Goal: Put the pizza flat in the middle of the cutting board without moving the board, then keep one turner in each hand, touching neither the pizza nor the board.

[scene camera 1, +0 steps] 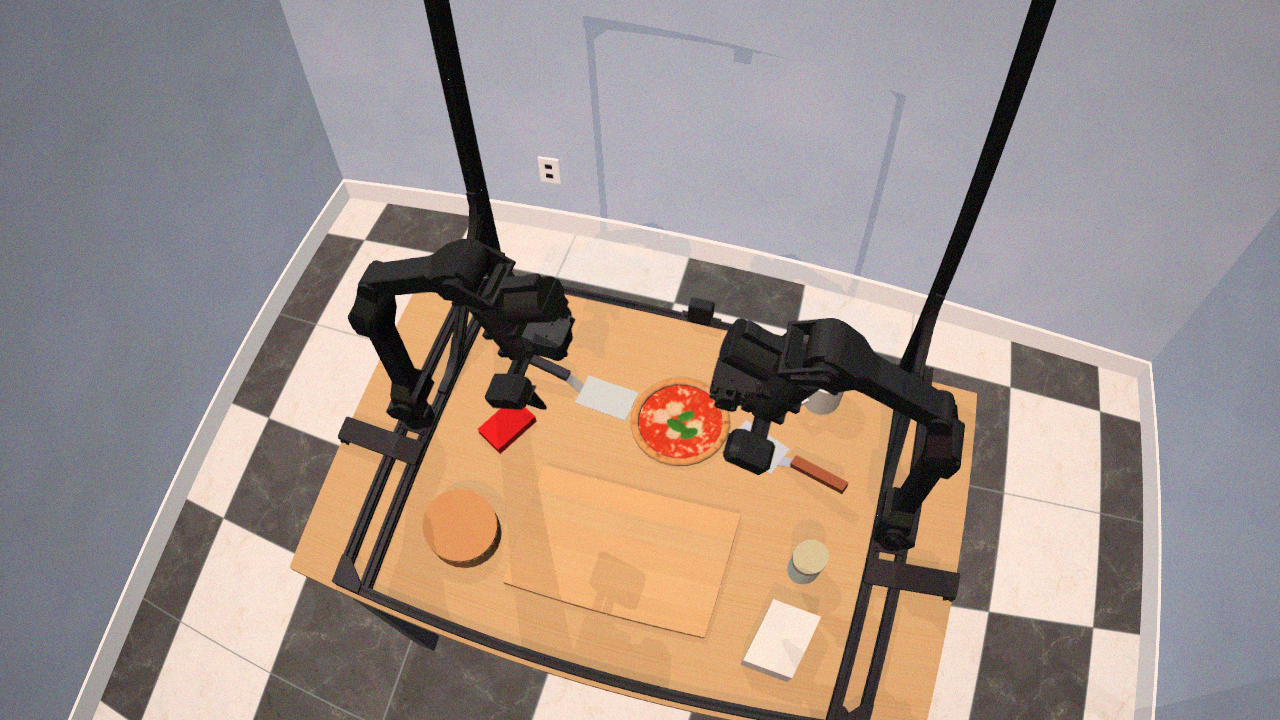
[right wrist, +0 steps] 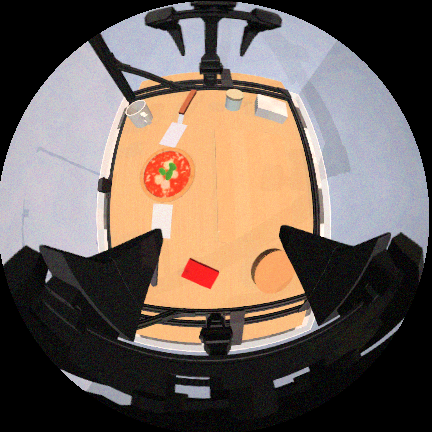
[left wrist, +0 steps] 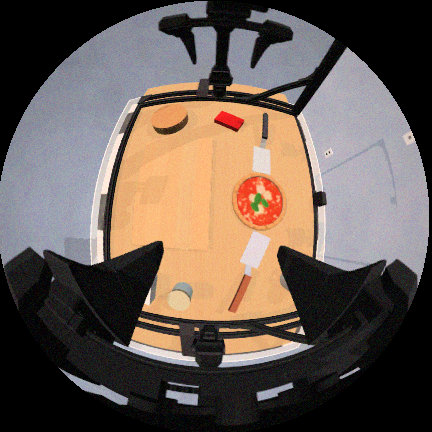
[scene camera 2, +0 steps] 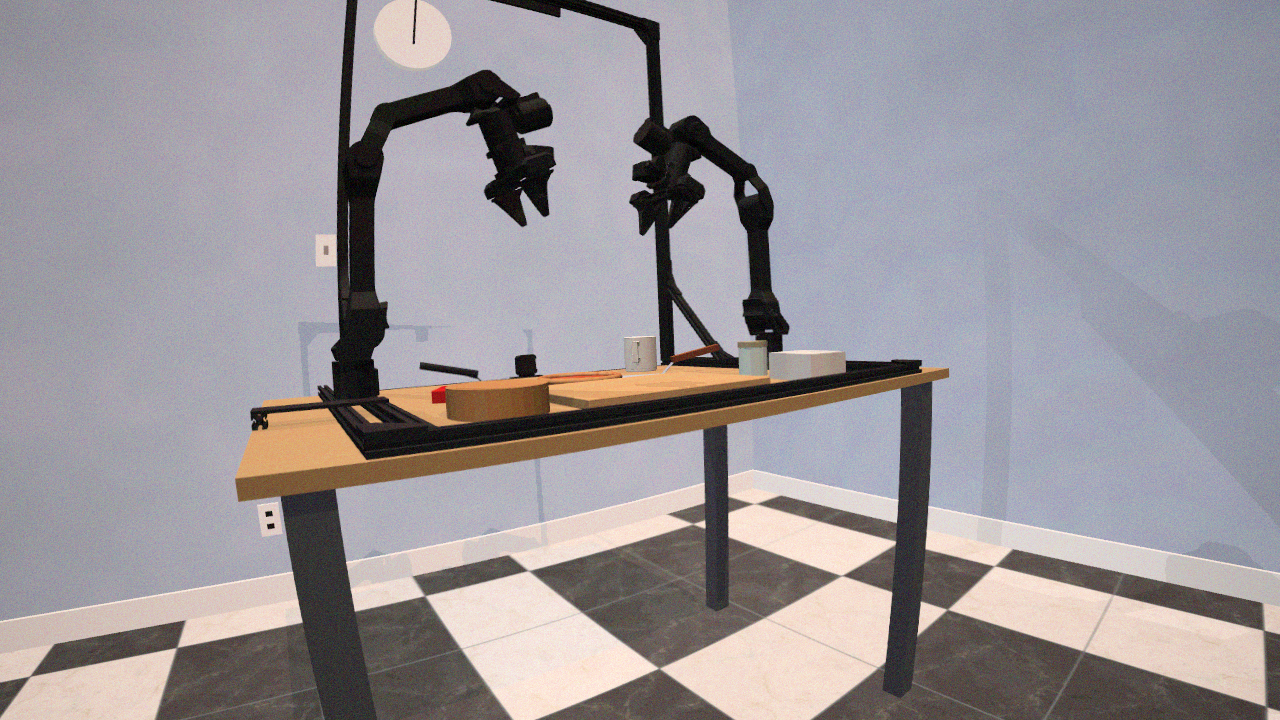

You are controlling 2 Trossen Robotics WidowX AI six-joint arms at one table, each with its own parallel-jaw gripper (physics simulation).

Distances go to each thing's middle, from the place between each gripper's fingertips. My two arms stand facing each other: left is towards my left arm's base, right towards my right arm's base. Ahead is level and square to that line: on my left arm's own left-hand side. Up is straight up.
Now: left hand 27 cm above the brown-handled turner (scene camera 1: 807,468), 11 cm past it and 10 cm to the right of it. Round my left hand: pizza (scene camera 1: 675,422): 29 cm below, 14 cm behind, 11 cm to the right; then lidded jar (scene camera 1: 810,557): 27 cm below, 18 cm to the left, 9 cm ahead; then mug (scene camera 2: 640,353): 25 cm below, 25 cm behind, 13 cm to the left.
Right now the black-handled turner (scene camera 1: 596,394) is 150 mm behind my right hand, 60 mm to the right of it and 270 mm below it. Round my right hand: pizza 140 mm behind, 160 mm to the left, 300 mm below; then brown-handled turner 110 mm behind, 360 mm to the left, 270 mm below; then lidded jar 80 mm ahead, 440 mm to the left, 270 mm below.
